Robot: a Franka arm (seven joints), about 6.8 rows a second.
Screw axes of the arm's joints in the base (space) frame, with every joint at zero. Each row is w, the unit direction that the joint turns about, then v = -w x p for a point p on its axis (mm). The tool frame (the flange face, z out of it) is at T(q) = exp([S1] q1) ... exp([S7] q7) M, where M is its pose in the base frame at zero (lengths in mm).
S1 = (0, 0, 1, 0.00, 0.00, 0.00)
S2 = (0, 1, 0, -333.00, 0.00, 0.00)
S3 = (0, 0, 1, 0.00, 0.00, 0.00)
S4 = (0, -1, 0, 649.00, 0.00, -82.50)
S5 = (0, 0, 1, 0.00, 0.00, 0.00)
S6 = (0, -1, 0, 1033.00, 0.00, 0.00)
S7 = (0, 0, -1, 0.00, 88.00, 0.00)
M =
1 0 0 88.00
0 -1 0 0.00
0 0 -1 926.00
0 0 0 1
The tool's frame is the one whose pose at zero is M.
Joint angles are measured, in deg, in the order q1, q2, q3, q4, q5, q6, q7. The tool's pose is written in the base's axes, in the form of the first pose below.
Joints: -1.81, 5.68, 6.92, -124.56, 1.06, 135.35, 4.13
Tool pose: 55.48 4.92 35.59 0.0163 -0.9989 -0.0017 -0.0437
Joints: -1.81, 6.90, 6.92, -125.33, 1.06, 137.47, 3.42
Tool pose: 55.49 4.91 34.18 0.0172 -0.9988 -0.0074 -0.0449
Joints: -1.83, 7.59, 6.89, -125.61, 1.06, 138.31, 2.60
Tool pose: 55.50 4.86 33.44 0.0173 -0.9988 -0.0139 -0.0439
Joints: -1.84, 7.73, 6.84, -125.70, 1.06, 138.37, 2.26
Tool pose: 55.46 4.80 33.25 0.0171 -0.9988 -0.0164 -0.0425
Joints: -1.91, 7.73, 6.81, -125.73, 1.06, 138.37, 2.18
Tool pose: 55.46 4.71 33.22 0.0170 -0.9988 -0.0162 -0.0423
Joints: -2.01, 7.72, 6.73, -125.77, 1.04, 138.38, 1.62
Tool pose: 55.45 4.53 33.20 0.0165 -0.9988 -0.0196 -0.0422
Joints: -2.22, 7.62, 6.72, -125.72, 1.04, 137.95, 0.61
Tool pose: 55.42 4.32 33.26 0.0159 -0.9987 -0.0266 -0.0400
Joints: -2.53, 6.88, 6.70, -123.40, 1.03, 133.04, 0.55
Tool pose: 55.76 4.03 34.93 0.0147 -0.9993 -0.0250 -0.0239
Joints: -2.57, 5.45, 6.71, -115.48, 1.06, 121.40, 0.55
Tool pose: 57.13 4.11 40.72 0.0136 -0.9996 -0.0263 -0.0038
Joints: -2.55, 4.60, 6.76, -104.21, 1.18, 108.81, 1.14
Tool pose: 58.40 4.28 48.90 0.0145 -0.9996 -0.0233 0.0004
